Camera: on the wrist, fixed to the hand. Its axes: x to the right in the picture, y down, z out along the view.
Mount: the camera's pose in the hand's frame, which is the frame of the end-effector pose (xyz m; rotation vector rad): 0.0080 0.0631 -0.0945 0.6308 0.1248 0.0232
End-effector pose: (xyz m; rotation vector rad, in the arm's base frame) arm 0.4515 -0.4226 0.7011 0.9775 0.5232 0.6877
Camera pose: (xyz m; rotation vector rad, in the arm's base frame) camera 0.3747 -0.3391 0.7116 1.5359 0.8683 0.6159
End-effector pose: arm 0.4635 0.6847 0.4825 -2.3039 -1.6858 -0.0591
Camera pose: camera 0.5379 0.6509 0.5618 -1.8026 -1.3614 0.2868
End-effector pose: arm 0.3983 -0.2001 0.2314 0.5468 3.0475 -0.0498
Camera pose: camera 0.4091 -0.1345 0.3239 -0.5539 -2.7531 0.9174
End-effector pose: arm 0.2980 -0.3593 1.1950 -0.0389 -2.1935 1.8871
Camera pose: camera 0.3006 -0.2559 1.1472 -0.0646 -1.4435 2.4217
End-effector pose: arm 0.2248 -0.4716 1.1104 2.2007 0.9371 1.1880
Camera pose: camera 0.1692 -0.4997 1.2057 -2.4619 -1.4074 -1.0834
